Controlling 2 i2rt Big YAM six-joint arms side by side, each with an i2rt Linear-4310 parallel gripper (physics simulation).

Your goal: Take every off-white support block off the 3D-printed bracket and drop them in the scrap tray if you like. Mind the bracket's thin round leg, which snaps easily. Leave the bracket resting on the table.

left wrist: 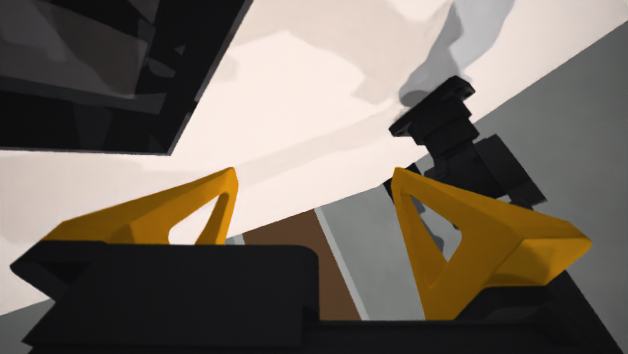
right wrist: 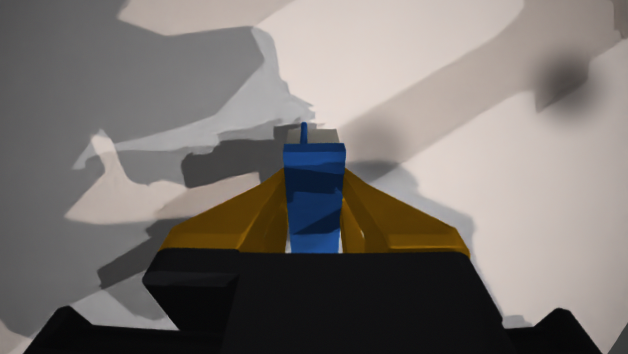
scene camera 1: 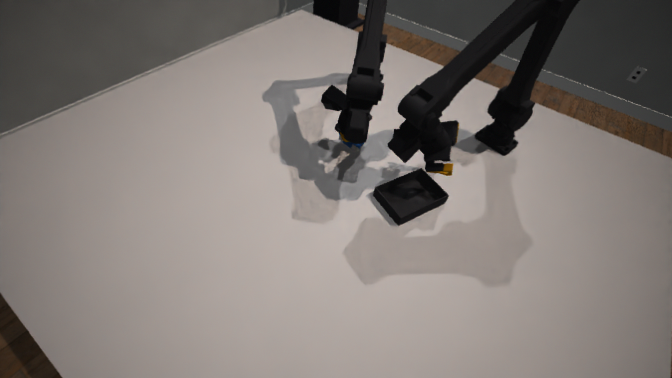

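The blue bracket (scene camera 1: 354,145) (right wrist: 315,200) is between the fingers of my right gripper (scene camera 1: 346,139) (right wrist: 314,177), which is shut on it. Whether the bracket touches the table cannot be told. Its thin round leg (right wrist: 303,133) shows at the far end, in front of an off-white support block (right wrist: 325,135). The rest of the bracket is hidden by the gripper. My left gripper (scene camera 1: 449,151) (left wrist: 314,175) is open and empty, beside the black scrap tray (scene camera 1: 424,209) (left wrist: 45,122). No off-white block can be made out in the tray.
The white table (scene camera 1: 225,300) carries broad arm shadows. The left arm's base (scene camera 1: 502,137) stands at the back right. Another black arm base and joint (left wrist: 445,125) show at the right of the left wrist view. Grey walls and a wooden floor lie beyond the table.
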